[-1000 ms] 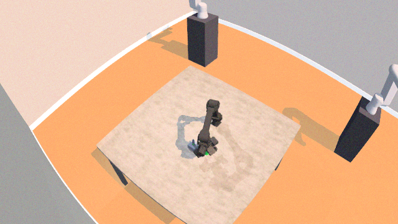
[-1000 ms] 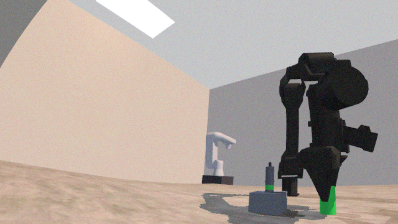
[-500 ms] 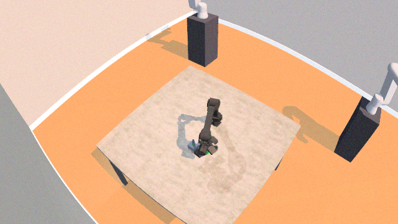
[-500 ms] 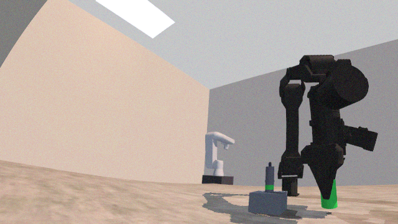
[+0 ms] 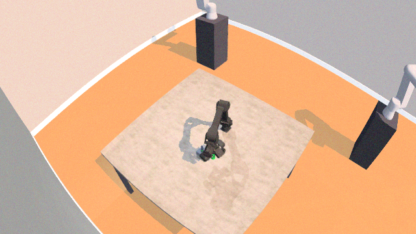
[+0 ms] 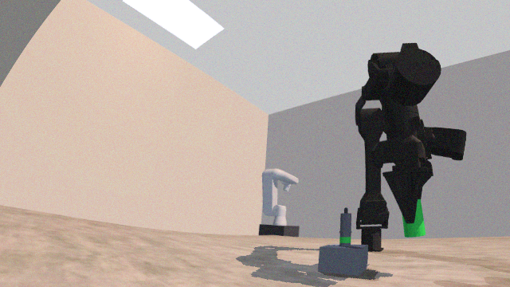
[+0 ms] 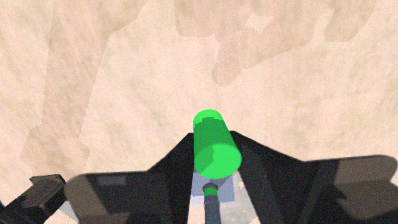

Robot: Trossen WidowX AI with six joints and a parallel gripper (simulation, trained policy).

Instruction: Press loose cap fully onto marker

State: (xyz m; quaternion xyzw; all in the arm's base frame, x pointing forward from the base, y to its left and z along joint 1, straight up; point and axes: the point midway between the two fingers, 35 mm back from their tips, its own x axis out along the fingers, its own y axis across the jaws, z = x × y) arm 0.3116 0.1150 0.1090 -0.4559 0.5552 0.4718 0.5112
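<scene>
Right now the grey marker is 1 cm behind my gripper tip and 11 cm to the right of it. The rest, counted from my gripper tip: grey holder block (1 cm behind, 11 cm to the right, 6 cm below); green cap (1 cm above).
</scene>
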